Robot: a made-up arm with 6 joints. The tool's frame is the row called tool. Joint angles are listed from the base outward. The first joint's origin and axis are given. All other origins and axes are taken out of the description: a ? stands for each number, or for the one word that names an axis. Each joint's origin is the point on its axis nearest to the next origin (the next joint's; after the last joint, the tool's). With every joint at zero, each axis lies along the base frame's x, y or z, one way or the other. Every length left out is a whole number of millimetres.
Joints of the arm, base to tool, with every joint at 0 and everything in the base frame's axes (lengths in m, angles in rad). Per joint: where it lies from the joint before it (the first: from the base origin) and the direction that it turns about. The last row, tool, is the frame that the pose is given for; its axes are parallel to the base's.
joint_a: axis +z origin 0 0 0.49
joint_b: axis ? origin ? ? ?
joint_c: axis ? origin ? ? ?
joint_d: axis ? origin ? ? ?
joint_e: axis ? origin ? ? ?
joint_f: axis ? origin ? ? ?
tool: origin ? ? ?
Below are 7 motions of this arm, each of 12 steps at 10 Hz.
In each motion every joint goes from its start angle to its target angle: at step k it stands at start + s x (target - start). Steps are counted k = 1, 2, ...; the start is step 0. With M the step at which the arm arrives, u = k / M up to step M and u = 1 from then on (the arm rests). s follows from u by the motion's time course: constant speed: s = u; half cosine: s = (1 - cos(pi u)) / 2; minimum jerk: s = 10 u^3 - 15 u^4 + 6 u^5.
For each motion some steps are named. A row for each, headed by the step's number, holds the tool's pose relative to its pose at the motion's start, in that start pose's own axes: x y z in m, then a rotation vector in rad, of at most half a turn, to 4 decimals.
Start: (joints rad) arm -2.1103 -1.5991 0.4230 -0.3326 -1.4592 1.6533
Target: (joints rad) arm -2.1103 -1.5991 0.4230 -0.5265 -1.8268 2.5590
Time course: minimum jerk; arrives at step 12
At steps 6, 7, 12:
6: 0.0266 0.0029 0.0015 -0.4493 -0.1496 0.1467
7: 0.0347 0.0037 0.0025 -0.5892 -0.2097 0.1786
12: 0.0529 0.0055 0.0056 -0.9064 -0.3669 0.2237

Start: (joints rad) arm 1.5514 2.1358 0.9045 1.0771 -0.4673 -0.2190
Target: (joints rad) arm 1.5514 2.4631 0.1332 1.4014 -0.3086 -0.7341
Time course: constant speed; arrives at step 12
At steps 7, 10, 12:
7: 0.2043 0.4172 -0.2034 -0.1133 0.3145 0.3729
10: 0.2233 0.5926 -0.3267 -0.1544 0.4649 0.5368
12: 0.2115 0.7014 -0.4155 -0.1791 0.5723 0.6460

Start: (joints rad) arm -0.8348 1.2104 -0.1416 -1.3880 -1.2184 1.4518
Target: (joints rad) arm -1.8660 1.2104 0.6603 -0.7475 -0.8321 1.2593
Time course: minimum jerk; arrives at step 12
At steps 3, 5, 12:
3: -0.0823 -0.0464 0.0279 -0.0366 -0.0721 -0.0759
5: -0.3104 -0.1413 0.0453 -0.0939 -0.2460 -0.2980
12: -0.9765 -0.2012 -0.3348 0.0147 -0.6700 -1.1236

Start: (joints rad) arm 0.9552 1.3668 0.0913 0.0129 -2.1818 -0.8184
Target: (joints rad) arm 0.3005 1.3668 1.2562 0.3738 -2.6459 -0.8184
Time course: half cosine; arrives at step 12
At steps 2, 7, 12:
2: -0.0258 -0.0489 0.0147 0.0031 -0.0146 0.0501
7: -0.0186 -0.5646 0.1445 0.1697 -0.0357 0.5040
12: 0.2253 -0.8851 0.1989 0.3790 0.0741 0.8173

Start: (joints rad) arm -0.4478 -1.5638 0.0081 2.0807 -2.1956 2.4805
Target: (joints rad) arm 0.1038 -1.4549 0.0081 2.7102 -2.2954 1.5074
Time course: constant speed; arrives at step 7
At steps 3, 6, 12:
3: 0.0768 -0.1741 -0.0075 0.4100 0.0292 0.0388
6: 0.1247 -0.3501 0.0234 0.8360 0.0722 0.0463
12: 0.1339 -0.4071 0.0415 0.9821 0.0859 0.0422

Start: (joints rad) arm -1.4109 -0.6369 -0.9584 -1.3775 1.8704 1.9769
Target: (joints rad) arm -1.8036 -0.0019 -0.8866 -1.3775 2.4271 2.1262
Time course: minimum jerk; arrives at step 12
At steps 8, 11, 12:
8: -0.0017 0.0963 0.0889 -0.6225 0.1830 -0.5923
11: 0.0075 0.1315 0.0975 -0.7852 0.2186 -0.7372
12: 0.0078 0.1324 0.0976 -0.7893 0.2194 -0.7407

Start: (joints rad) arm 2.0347 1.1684 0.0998 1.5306 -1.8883 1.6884
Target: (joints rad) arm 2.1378 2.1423 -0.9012 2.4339 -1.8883 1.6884
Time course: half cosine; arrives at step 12
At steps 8, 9, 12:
8: -0.2331 -0.3022 1.0484 -1.1820 1.0931 -0.2989
9: -0.2175 -0.2398 1.1653 -1.3477 1.2034 -0.4148
12: -0.1861 -0.1270 1.2891 -1.5823 1.3242 -0.6101

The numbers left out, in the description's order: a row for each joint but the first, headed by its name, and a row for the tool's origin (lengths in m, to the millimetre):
joint_b: axis +y, xyz 0 0 0
joint_c: axis -y, xyz 0 0 0.815
joint_d: axis -x, xyz 0.542 0 0
joint_e: axis -y, xyz 0 -0.276 0
joint_f: axis -x, xyz 0 0 0
tool: xyz 0 0 0

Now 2 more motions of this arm.
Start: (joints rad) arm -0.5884 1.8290 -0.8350 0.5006 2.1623 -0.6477
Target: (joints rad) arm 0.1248 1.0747 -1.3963 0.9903 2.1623 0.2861
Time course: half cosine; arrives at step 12
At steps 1, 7, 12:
1: 0.0059 0.0099 0.0027 -0.0173 0.0125 0.0128
7: 0.1069 0.3955 -0.0203 -0.5847 0.3657 0.5756
12: 0.0411 0.6007 -0.0983 -0.8416 0.4762 1.0049

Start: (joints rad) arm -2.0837 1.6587 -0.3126 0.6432 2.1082 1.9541
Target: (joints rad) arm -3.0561 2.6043 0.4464 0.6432 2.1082 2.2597
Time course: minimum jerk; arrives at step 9
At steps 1, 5, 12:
1: -0.0099 0.0075 -0.0037 -0.0047 0.0108 0.0034
5: -0.5811 0.2997 0.0598 -0.2142 0.5586 0.2112
12: -0.8418 0.3962 0.3798 -0.3134 0.9164 0.3815

